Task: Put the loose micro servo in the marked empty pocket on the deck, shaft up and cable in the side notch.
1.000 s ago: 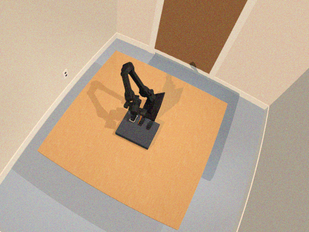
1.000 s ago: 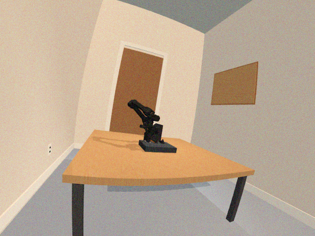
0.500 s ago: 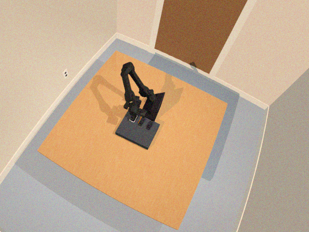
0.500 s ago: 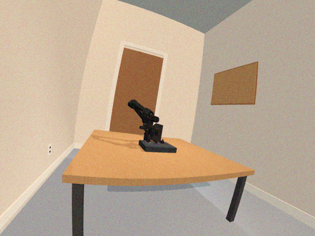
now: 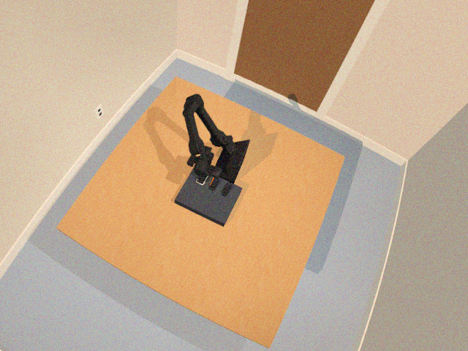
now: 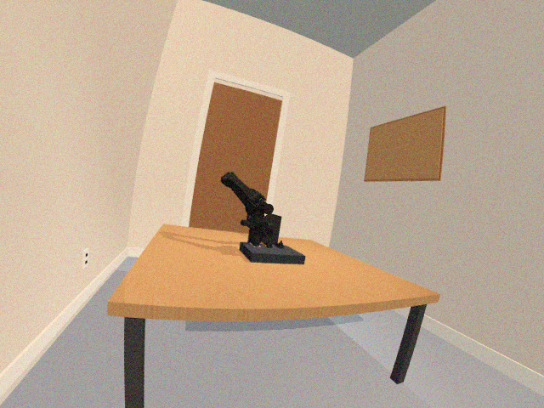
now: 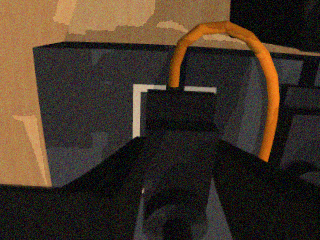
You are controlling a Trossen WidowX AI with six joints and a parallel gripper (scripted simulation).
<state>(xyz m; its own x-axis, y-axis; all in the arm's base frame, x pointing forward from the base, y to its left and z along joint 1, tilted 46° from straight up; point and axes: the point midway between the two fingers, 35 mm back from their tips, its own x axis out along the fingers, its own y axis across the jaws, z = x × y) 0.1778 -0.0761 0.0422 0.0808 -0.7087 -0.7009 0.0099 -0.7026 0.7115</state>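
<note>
The deck is 120 mm ahead of my gripper tip, 80 mm to the left of it and 50 mm below it.
</note>
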